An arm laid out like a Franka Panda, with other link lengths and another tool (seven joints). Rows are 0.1 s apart.
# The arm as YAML. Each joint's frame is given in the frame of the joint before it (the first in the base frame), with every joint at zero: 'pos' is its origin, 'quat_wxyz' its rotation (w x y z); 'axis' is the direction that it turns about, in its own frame. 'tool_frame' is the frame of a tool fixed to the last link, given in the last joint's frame.
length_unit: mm
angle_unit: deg
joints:
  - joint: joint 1
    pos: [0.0, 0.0, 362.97]
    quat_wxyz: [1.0, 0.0, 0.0, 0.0]
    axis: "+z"
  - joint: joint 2
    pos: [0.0, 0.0, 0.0]
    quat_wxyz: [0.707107, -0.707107, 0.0, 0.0]
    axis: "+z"
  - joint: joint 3
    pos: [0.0, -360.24, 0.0]
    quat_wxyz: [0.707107, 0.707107, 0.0, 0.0]
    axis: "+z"
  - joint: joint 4
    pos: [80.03, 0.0, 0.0]
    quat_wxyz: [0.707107, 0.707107, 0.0, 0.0]
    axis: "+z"
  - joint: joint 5
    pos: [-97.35, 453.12, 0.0]
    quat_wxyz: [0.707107, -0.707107, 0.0, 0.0]
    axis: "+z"
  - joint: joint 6
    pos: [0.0, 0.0, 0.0]
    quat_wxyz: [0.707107, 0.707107, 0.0, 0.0]
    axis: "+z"
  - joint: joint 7
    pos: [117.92, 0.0, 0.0]
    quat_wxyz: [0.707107, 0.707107, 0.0, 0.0]
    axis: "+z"
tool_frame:
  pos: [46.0, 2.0, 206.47]
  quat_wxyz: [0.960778, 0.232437, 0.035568, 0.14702]
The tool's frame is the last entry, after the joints.
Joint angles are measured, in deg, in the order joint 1, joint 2, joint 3, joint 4, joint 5, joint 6, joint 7. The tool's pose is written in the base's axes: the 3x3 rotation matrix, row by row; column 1 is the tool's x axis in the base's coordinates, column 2 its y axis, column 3 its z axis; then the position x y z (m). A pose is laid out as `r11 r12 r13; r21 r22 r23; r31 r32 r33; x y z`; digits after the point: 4 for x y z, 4 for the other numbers.
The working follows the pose.
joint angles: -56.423, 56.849, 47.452, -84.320, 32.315, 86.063, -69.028
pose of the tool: 0.9116 0.2304 -0.3406; 0.2352 0.3874 0.8914; 0.3373 -0.8927 0.2990; 0.7545 -0.0755 0.2777
Where each joint sits with the arm in this pose, in the base's axes (m; each line is computed from the numbers above, not from the rounded line before):
joint 1: 0.0000 0.0000 0.3630
joint 2: 0.0000 0.0000 0.3630
joint 3: 0.1668 -0.2513 0.5600
joint 4: 0.2323 -0.2433 0.5147
joint 5: 0.6590 -0.2983 0.3423
joint 6: 0.6590 -0.2983 0.3423
joint 7: 0.7591 -0.2869 0.2810
the tool: 0.7545 -0.0755 0.2777

